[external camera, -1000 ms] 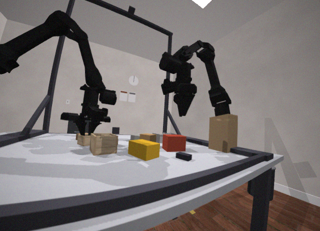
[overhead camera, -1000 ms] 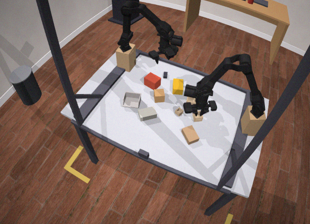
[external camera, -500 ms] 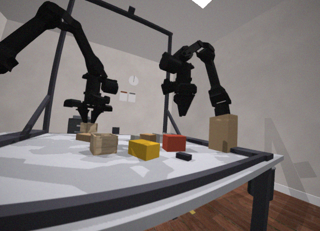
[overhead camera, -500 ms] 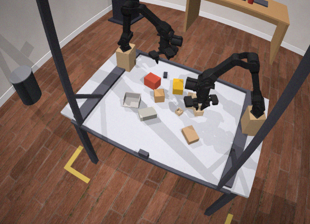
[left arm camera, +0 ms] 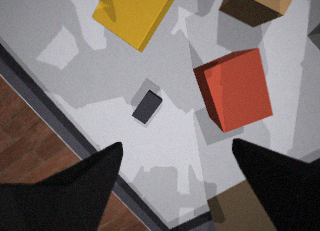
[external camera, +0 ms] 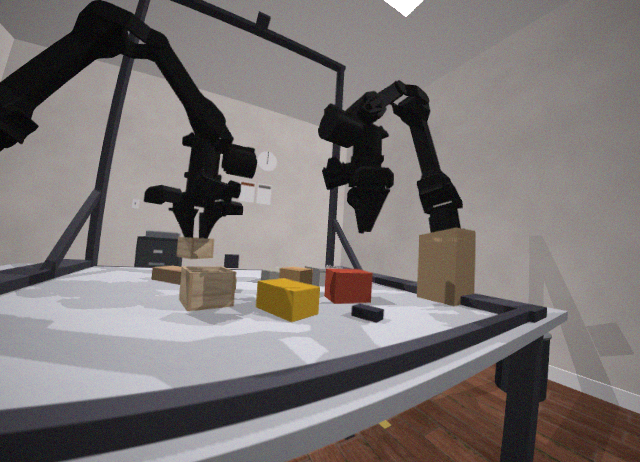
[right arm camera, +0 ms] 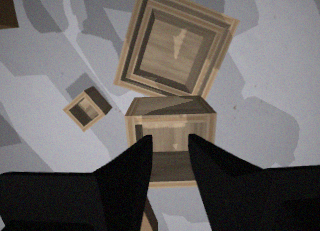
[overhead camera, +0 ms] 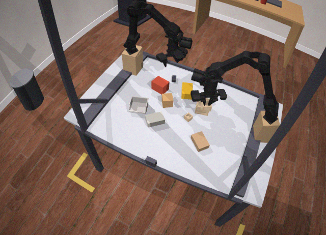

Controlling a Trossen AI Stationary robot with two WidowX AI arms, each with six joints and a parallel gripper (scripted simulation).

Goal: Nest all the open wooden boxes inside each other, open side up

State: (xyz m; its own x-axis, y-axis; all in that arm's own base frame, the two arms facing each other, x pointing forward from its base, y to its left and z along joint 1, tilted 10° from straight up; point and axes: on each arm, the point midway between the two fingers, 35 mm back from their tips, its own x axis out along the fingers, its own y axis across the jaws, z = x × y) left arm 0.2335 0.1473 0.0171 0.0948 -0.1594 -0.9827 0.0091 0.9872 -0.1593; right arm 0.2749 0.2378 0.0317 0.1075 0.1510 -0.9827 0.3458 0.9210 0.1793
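Right now the red block is 9 cm behind my left hand, 2 cm to the left of it and 15 cm below it. From my left hand the other things lie so: tan cube 16 cm behind, 8 cm to the right, 15 cm below; then white tray 29 cm behind, 3 cm to the left, 16 cm below; then black block 4 cm ahead, 1 cm to the right, 17 cm below.
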